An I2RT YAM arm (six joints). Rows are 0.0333 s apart.
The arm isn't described. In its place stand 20 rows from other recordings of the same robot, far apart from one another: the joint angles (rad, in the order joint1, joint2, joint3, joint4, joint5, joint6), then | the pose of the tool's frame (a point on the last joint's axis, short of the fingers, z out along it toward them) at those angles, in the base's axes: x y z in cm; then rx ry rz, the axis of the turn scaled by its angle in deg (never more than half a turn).
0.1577, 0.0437, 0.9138, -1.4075, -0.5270, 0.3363 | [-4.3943, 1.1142, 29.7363, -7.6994, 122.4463, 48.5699]
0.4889, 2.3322, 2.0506, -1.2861, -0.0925, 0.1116 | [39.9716, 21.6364, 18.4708, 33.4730, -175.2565, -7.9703]
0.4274, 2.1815, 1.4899, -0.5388, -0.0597, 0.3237 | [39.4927, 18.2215, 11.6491, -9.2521, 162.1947, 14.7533]
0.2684, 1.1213, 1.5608, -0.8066, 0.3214, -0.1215 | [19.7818, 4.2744, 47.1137, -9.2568, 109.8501, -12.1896]
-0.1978, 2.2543, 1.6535, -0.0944, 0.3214, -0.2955 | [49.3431, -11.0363, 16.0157, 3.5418, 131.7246, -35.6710]
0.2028, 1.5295, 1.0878, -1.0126, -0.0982, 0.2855 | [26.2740, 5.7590, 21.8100, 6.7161, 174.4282, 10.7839]
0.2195, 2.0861, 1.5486, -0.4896, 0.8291, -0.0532 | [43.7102, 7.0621, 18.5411, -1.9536, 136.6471, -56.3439]
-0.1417, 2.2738, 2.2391, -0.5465, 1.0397, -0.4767 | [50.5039, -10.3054, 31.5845, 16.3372, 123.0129, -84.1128]
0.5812, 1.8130, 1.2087, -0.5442, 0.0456, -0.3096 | [30.5061, 19.8449, 18.0027, -66.3823, 140.8175, 1.0001]
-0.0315, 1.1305, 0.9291, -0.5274, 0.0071, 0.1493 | [24.1161, -0.7852, 28.9110, 12.1061, 131.2310, 3.0067]
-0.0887, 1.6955, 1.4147, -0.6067, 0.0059, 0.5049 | [37.2574, -3.3345, 28.0212, 41.4686, 135.0852, 9.9734]
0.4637, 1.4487, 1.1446, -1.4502, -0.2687, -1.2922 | [19.2367, 10.6764, 25.2918, 132.7841, -113.0469, -28.0336]
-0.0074, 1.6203, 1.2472, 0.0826, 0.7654, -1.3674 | [37.8379, -2.7465, 31.5198, -46.2036, 112.8128, -91.5158]
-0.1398, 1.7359, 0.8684, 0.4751, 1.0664, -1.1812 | [34.4098, -7.9894, 19.0974, -18.6269, 127.6116, -105.1093]
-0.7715, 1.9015, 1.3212, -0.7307, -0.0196, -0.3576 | [26.6921, -25.8629, 17.3132, 34.0072, 163.0105, -10.2600]
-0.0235, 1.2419, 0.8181, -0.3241, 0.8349, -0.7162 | [25.3806, -3.2360, 25.0713, -21.0512, 134.5639, -76.3884]
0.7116, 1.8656, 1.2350, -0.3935, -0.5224, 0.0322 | [27.9567, 26.4531, 18.0545, -61.7501, 140.3422, 53.6540]
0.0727, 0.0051, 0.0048, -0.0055, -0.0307, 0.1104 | [11.0229, 0.9124, 17.4139, 0.3247, 90.4727, 9.6054]
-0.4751, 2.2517, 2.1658, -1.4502, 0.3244, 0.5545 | [38.5339, -21.0978, 24.9711, 86.5956, 152.0738, -28.4935]
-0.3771, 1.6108, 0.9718, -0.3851, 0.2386, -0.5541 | [29.3910, -12.5454, 18.6572, -8.4619, 153.9639, -35.9047]
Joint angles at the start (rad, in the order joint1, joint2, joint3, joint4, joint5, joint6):
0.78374, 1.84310, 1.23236, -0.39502, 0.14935, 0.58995
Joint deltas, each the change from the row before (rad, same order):
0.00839, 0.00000, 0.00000, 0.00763, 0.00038, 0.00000
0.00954, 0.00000, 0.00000, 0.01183, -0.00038, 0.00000
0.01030, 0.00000, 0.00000, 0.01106, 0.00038, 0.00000
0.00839, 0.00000, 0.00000, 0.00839, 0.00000, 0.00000
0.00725, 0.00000, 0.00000, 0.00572, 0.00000, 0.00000
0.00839, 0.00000, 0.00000, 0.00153, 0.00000, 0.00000
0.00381, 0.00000, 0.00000, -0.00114, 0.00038, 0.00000
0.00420, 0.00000, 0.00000, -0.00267, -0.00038, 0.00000
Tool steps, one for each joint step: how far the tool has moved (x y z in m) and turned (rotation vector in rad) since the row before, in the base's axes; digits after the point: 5 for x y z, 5 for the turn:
-0.00175, 0.00280, 0.00045, 0.00518, -0.00561, 0.00819
-0.00185, 0.00339, 0.00070, 0.00868, -0.00804, 0.00975
-0.00214, 0.00351, 0.00067, 0.00777, -0.00788, 0.01009
-0.00182, 0.00281, 0.00052, 0.00611, -0.00575, 0.00839
-0.00169, 0.00232, 0.00036, 0.00420, -0.00389, 0.00725
-0.00229, 0.00233, 0.00010, 0.00113, -0.00103, 0.00839
-0.00115, 0.00092, -0.00007, -0.00106, 0.00053, 0.00359
-0.00137, 0.00093, -0.00017, -0.00178, 0.00201, 0.00442

